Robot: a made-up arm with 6 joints. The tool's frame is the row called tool.
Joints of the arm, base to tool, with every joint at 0 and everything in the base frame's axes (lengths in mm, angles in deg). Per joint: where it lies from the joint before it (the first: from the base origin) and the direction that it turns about. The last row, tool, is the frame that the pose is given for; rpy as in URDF.
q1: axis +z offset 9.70 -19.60 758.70
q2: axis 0 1 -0.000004 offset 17.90 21.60 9.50
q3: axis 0 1 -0.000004 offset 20.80 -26.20 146.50
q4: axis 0 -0.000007 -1 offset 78.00 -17.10 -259.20
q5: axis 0 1 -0.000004 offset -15.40 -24.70 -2.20
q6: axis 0 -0.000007 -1 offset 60.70 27.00 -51.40
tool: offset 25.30 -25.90 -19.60 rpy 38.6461 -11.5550 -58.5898
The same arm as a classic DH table. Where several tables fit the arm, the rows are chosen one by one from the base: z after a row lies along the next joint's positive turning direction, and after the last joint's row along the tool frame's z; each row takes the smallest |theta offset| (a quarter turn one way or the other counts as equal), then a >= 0, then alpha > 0; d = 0 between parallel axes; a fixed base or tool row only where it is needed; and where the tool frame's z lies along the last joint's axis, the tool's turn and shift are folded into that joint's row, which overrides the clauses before.
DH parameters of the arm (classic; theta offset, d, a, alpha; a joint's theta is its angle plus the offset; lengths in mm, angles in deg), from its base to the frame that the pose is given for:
base (fixed): -63.67 0 21.9 0
q1: 63.67 768.2 17.9 -90
q2: -81.92 0 148 0
q3: 81.92 -21.7 78 -90
q4: 0 261.4 -15.4 90
q5: 0 2.3 60.7 -90
q6: 72.65 51.5 32.3 -139.92
tool (fixed): 18.13 -25.5 0 0

